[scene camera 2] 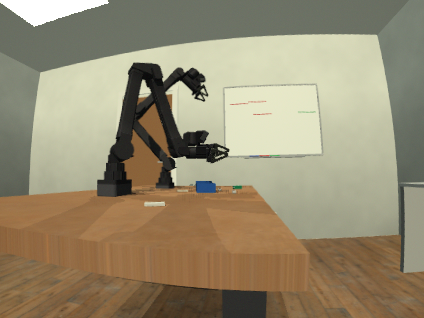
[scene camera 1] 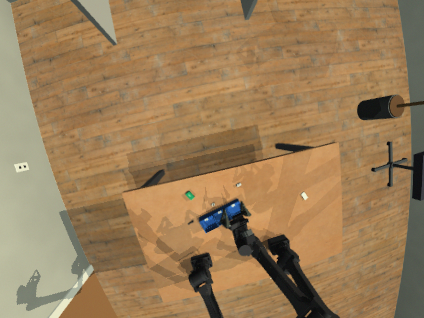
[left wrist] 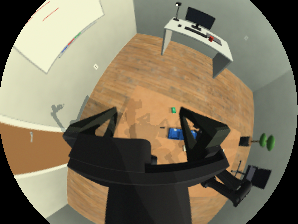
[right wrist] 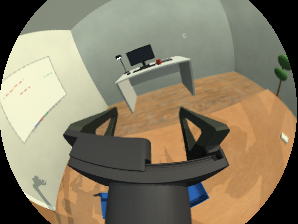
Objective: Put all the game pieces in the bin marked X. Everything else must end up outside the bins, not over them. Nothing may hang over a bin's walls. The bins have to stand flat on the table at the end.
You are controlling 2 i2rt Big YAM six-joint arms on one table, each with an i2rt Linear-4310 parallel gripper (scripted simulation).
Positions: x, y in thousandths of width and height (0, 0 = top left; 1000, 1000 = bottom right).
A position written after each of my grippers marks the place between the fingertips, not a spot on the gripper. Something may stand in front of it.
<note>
I see my left gripper (left wrist: 498, 493) and my right gripper (right wrist: 498, 493).
</note>
